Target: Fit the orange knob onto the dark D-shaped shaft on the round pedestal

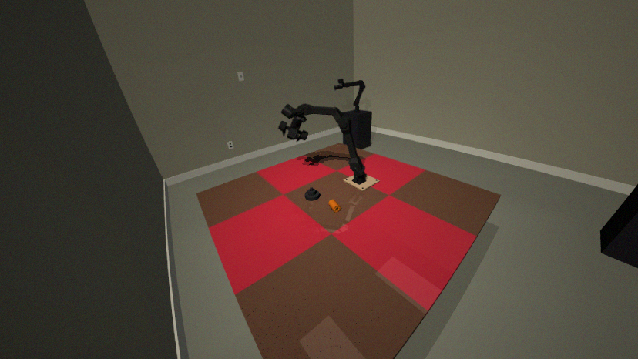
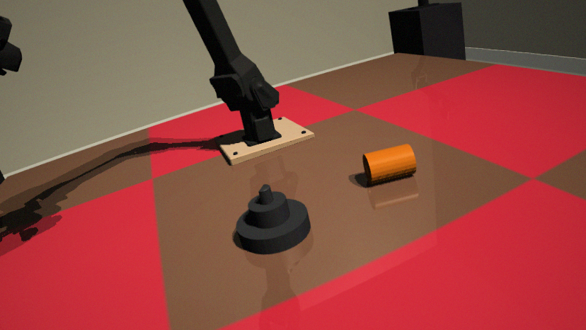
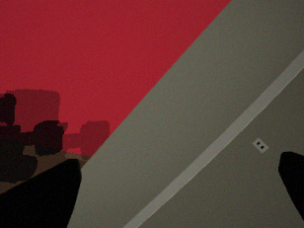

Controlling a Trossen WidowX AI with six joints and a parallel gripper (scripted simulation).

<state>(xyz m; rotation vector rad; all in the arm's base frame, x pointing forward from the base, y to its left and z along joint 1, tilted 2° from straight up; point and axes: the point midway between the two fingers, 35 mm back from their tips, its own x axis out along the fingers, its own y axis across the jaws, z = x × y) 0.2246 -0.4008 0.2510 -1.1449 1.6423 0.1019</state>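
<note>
Right now the orange knob is 52 cm to the left of my gripper tip, 23 cm below it and 6 cm ahead of it. Round my gripper tip: dark round pedestal 35 cm to the left, 22 cm below, 9 cm ahead.
</note>
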